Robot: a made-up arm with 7 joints. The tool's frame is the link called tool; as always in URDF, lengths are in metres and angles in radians.
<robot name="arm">
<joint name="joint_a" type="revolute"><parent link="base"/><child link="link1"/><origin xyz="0.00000 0.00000 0.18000" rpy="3.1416 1.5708 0.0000"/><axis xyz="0 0 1"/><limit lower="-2.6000" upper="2.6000" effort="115" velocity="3.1"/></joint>
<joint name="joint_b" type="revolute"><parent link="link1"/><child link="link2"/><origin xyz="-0.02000 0.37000 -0.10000"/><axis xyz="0 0 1"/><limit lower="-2.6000" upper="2.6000" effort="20" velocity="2.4"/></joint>
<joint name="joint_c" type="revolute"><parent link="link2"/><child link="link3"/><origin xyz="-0.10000 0.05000 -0.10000" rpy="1.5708 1.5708 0.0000"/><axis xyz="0 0 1"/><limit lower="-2.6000" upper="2.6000" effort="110" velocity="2.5"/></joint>
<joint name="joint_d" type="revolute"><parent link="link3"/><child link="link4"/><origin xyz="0.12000 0.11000 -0.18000" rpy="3.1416 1.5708 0.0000"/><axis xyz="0 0 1"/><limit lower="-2.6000" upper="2.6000" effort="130" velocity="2.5"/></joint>
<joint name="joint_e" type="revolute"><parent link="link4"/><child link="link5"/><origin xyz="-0.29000 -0.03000 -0.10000" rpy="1.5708 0.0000 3.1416"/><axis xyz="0 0 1"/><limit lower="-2.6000" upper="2.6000" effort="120" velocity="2.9"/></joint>
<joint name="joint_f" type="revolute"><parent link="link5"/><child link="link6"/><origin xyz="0.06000 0.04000 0.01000" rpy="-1.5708 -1.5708 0.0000"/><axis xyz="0 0 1"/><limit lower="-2.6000" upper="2.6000" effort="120" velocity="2.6"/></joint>
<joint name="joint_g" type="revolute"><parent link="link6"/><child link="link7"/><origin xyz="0.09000 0.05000 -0.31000" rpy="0.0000 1.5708 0.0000"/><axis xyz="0 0 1"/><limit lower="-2.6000" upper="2.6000" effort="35" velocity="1.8"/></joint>
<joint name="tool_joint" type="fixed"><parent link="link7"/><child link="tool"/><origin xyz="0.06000 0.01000 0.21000"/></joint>
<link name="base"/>
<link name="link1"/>
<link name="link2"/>
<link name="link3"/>
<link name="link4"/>
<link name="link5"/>
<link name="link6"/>
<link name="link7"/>
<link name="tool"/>
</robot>
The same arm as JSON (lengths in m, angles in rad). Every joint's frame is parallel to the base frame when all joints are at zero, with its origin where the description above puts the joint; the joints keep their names.
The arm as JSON. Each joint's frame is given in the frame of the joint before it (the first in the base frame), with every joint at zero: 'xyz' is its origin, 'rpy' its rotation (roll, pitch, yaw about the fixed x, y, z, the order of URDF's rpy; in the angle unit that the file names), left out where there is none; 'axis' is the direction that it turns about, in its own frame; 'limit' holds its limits. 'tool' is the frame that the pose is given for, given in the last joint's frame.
{"units": {"length": "m", "angle": "rad"}, "joints": [{"name": "joint_a", "type": "revolute", "origin": {"xyz": [0.0, 0.0, 0.18]}, "axis": "-x", "limit": {"lower": -2.6, "upper": 2.6}}, {"name": "joint_b", "type": "revolute", "origin": {"xyz": [0.1, -0.37, 0.02]}, "axis": "-x", "limit": {"lower": -2.6, "upper": 2.6}}, {"name": "joint_c", "type": "revolute", "origin": {"xyz": [0.1, -0.05, 0.1]}, "axis": "+y", "limit": {"lower": -2.6, "upper": 2.6}}, {"name": "joint_d", "type": "revolute", "origin": {"xyz": [0.12, -0.18, -0.11]}, "axis": "-x", "limit": {"lower": -2.6, "upper": 2.6}}, {"name": "joint_e", "type": "revolute", "origin": {"xyz": [0.1, 0.29, -0.03]}, "axis": "+z", "limit": {"lower": -2.6, "upper": 2.6}}, {"name": "joint_f", "type": "revolute", "origin": {"xyz": [-0.04, 0.06, 0.01]}, "axis": "-x", "limit": {"lower": -2.6, "upper": 2.6}}, {"name": "joint_g", "type": "revolute", "origin": {"xyz": [0.31, 0.05, 0.09]}, "axis": "+z", "limit": {"lower": -2.6, "upper": 2.6}}], "tool": {"origin": {"xyz": [0.06, 0.01, 0.21], "rpy": [0.0, 0.0, 0.0]}}}
